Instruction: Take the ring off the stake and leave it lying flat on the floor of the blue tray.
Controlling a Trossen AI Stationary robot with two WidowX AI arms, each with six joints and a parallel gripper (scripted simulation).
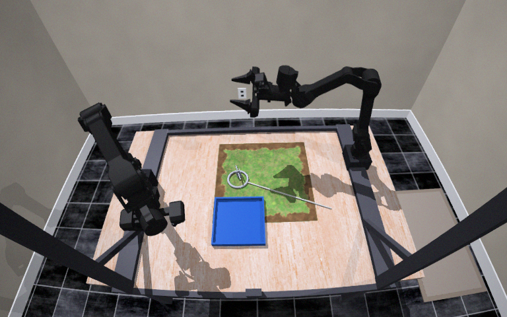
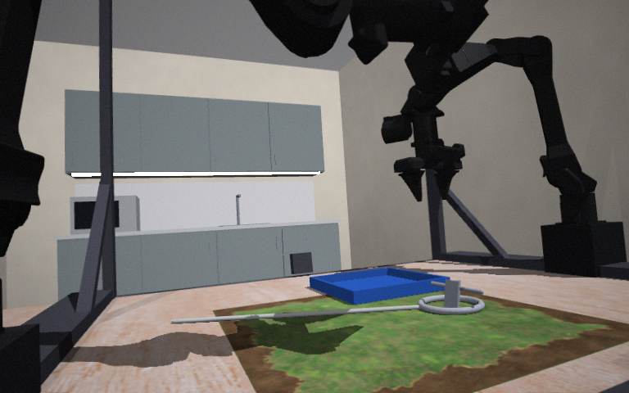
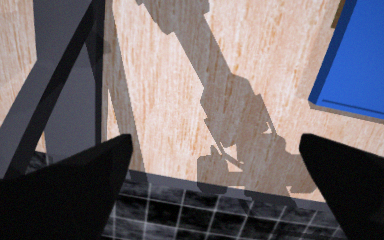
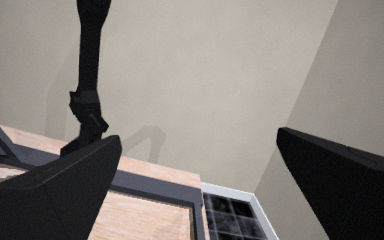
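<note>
The pale grey ring is 250 mm ahead of my left hand, 260 mm to the right of it and 200 mm below it. Also, from my left hand: green mat: 240 mm ahead, 370 mm to the right, 210 mm below; then grey stake: 270 mm ahead, 270 mm to the right, 180 mm below; then blue tray: 60 mm ahead, 240 mm to the right, 190 mm below.
</note>
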